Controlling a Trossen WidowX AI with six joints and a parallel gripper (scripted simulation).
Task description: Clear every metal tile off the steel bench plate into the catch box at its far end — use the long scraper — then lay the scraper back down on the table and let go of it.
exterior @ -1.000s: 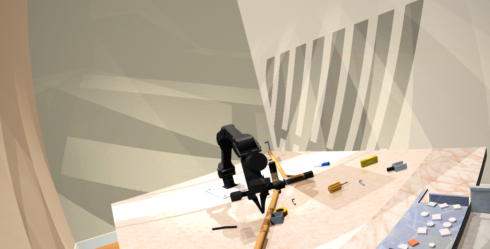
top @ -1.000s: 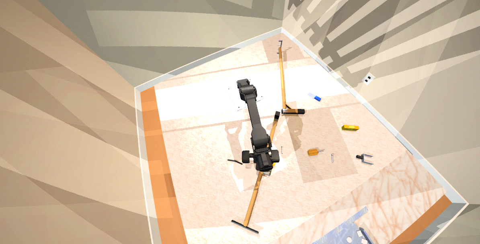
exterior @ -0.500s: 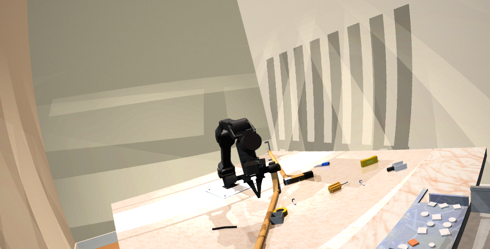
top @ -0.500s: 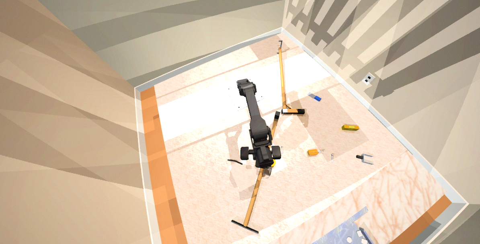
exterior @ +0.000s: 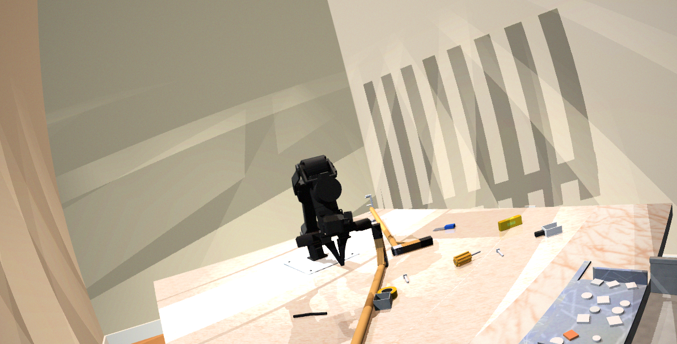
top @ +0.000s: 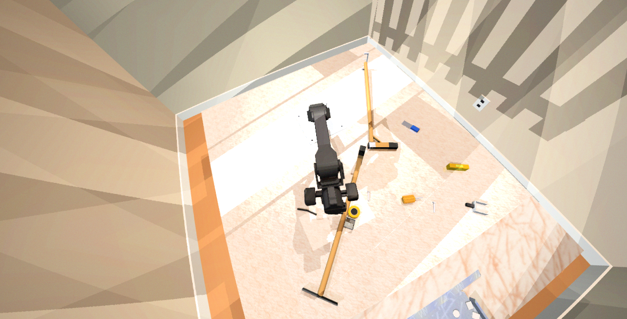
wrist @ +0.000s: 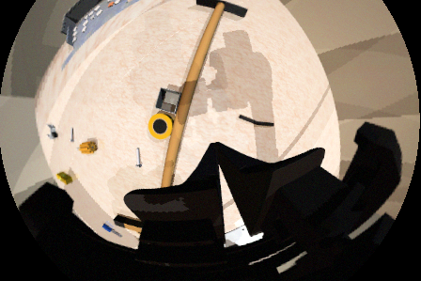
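Right now the long scraper is 60 mm ahead of my gripper tip, 50 mm below it and 20 mm to the left of it. From my gripper tip the other things lie so: grey box 110 mm below, 80 mm ahead, 40 mm to the left; then yellow tape roll 110 mm below, 80 mm to the left, 50 mm ahead; then black strip 110 mm to the right, 110 mm below, 40 mm behind.
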